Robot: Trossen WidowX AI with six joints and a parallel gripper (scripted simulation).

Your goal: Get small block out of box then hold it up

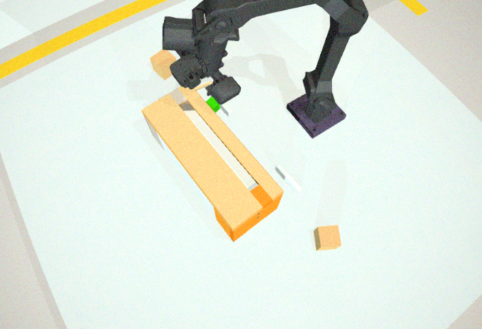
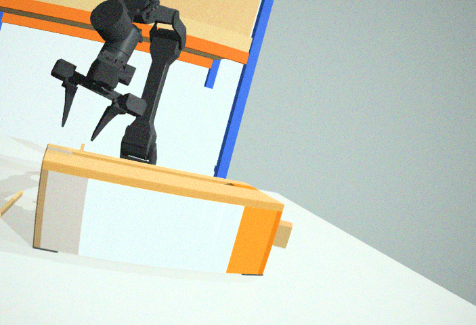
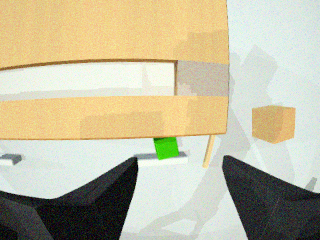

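My gripper tip is now 14 cm above the green block, 3 cm past it and 2 cm to the left of it. From my gripper tip the other things lie so: long wooden box (14 cm to the left, 9 cm below, 4 cm ahead); tan cube (23 cm to the right, 12 cm below); thin wooden stick (15 cm below, 11 cm to the right, 1 cm ahead).
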